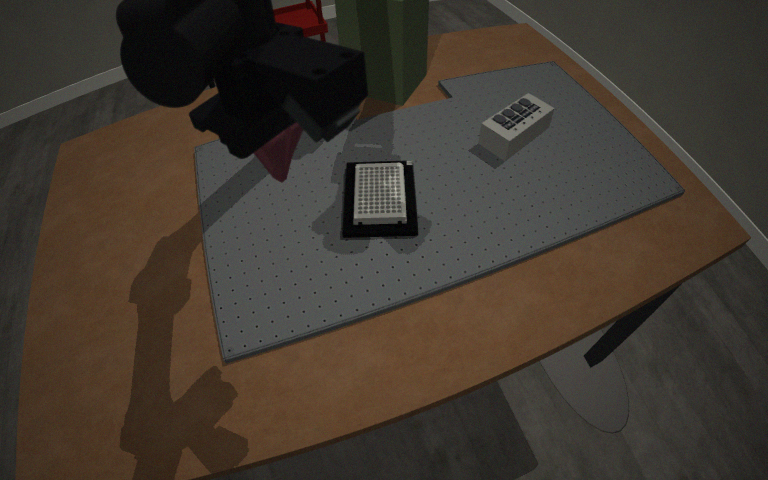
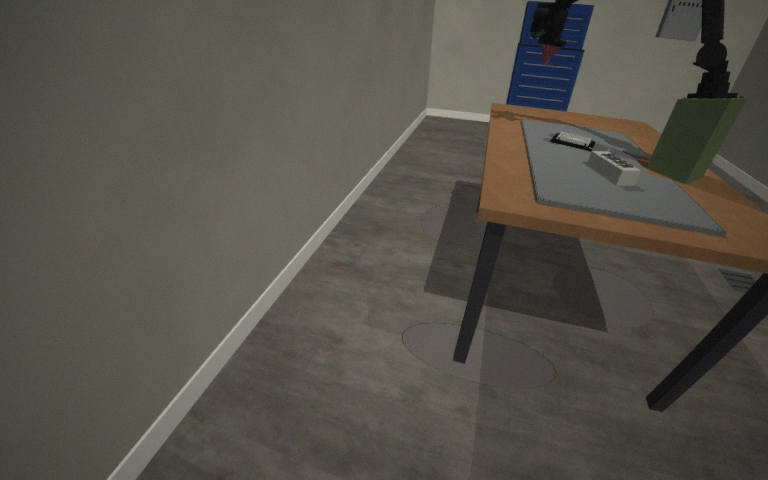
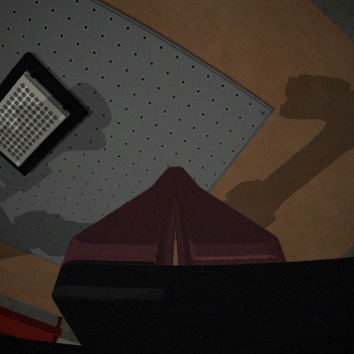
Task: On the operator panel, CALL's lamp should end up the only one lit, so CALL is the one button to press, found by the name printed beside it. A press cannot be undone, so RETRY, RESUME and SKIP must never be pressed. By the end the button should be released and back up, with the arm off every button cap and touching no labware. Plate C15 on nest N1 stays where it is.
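Places are measured from the arm's base along level axes (x right, y up, z back), in centimetres.
Pixels of known places: gripper, fingertip midpoint: [image 1: 279,178] [image 2: 545,64] [image 3: 174,177]; arm's base, origin of the base link: [image 2: 710,98].
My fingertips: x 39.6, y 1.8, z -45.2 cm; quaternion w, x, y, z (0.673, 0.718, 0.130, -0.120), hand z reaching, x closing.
For each thing: its top centre in the pictures, then the offset to it from my fingertips. Level surfaces: height alone.
- operator panel, middle of its top: [image 1: 520,113] [image 2: 615,159] dy -22.2, dx -51.3, dz +13.7 cm
- Plate C15, middle of its top: [image 3: 19,123] [image 1: 379,188] [image 2: 574,137] dy -25.2, dx -18.5, dz +13.6 cm
- black nest N1, middle of its top: [image 3: 20,122] [image 1: 379,190] [image 2: 574,138] dy -25.6, dx -18.5, dz +13.6 cm
- perforated grey board, its level: dy -27.8 cm
- wooden table, its level: dy -29.1 cm
The operator panel [image 1: 512,133] [image 2: 614,168] is a light box with four dark round caps in a row on its sloped top; the printed names are too small to read, and no lit lamp can be made out. Plate C15 [image 1: 380,193] [image 2: 573,138] [image 3: 31,120], white with many wells, sits on the black nest N1 [image 1: 380,230] [image 3: 76,113]. My gripper [image 1: 280,180] [image 2: 546,63] [image 3: 174,177] is shut and empty, its dark red fingertips together. It hangs high above the board, on the nest's side away from the panel, apart from the panel and the plate.
The perforated grey board [image 1: 294,271] [image 2: 572,195] [image 3: 150,105] lies on the wooden table [image 1: 453,339] [image 2: 504,181] [image 3: 240,35]. A green pedestal [image 1: 390,50] [image 2: 690,138] carries the arm behind the board. A red cart [image 1: 303,21] and a blue cabinet [image 2: 543,79] stand beyond the table.
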